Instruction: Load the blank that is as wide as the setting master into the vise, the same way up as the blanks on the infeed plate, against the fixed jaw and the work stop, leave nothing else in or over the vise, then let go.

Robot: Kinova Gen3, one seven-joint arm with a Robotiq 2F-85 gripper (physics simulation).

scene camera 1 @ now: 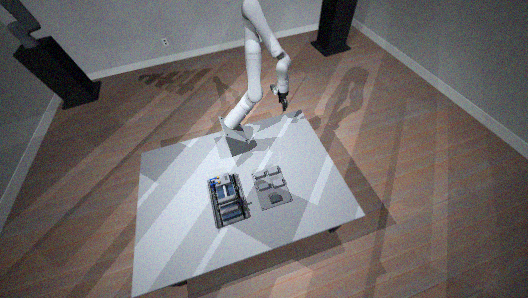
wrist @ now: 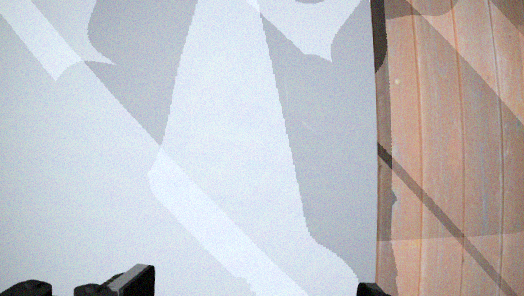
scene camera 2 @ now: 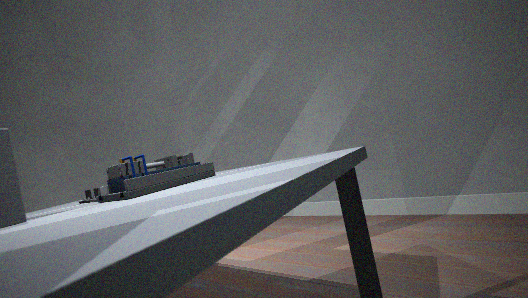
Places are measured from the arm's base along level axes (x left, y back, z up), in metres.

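Pixels of known places: gripper, between the fingertips: point(scene camera 1: 282, 106); arm's base, origin of its link: point(scene camera 1: 229, 124).
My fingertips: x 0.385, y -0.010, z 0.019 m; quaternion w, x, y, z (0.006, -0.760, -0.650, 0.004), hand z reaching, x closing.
Ahead of a thing's pixels: the offset from my fingertips to its top centre. Level surfaces: height alone.
The vise @[dx -0.558, dy -0.414, dz -0.099 m] point(scene camera 1: 229, 204) point(scene camera 2: 167, 181) is a long grey and blue unit on the table, with blue and yellow parts at one end. The infeed plate @[dx -0.282, dy -0.442, dz -0.190 m] point(scene camera 1: 264, 202) lies beside it in scene camera 1, bearing several small grey blocks @[dx -0.237, dy -0.449, dz -0.154 m] point(scene camera 1: 278, 183). A darker block @[dx -0.291, dy -0.532, dz -0.165 m] point(scene camera 1: 276, 198) sits apart from them on the plate. Block widths, which one is the setting master, and whether a blank is in the vise are too small to tell. My gripper point(scene camera 1: 284, 106) point(wrist: 257, 288) is open and empty, high near the table's back edge, far from vise and plate.
The white table @[dz -0.198 m] point(scene camera 1: 170, 200) point(scene camera 2: 200, 200) point(wrist: 225, 125) has its edge and wooden floor point(wrist: 445, 125) at the right of the wrist view. My arm's base stands at the table's back edge. Black pedestals point(scene camera 1: 57, 72) point(scene camera 1: 336, 25) stand near the walls. A grey upright panel point(scene camera 2: 10, 180) shows at far left.
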